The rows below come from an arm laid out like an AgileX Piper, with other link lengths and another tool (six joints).
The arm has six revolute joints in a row. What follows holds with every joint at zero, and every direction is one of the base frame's. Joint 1 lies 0.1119 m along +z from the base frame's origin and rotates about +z. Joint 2 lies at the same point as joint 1 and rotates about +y. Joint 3 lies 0.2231 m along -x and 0.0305 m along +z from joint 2 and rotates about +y. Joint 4 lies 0.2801 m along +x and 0.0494 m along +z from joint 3 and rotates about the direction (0.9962, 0, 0.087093). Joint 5 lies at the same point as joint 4 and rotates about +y. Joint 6 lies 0.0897 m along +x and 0.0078 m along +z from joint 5 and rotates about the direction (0.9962, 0, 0.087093). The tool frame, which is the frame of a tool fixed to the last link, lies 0.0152 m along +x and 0.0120 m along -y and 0.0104 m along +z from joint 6; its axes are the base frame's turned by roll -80.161, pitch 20.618 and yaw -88.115 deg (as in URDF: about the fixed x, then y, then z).
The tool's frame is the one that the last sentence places.
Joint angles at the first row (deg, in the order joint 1, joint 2, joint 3, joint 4, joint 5, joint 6):
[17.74, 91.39, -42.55, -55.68, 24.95, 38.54]
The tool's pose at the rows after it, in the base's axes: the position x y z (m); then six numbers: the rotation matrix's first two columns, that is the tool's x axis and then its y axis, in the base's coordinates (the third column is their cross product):
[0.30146 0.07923 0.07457 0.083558 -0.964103 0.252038 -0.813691 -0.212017 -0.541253]
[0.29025 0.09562 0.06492 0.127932 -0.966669 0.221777 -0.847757 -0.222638 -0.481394]
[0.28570 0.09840 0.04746 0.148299 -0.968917 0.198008 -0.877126 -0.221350 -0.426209]
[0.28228 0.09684 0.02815 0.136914 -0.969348 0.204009 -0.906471 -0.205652 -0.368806]
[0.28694 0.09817 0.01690 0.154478 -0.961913 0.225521 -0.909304 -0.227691 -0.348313]
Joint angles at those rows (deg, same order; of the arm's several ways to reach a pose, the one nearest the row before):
[23.62, 91.39, -42.55, -47.67, 29.63, 32.92]
[26.69, 92.33, -42.55, -40.06, 30.73, 27.90]
[26.78, 95.28, -42.55, -35.65, 29.61, 24.58]
[26.72, 99.26, -43.01, -34.53, 29.74, 25.05]
[26.72, 102.90, -44.75, -36.34, 29.50, 25.79]

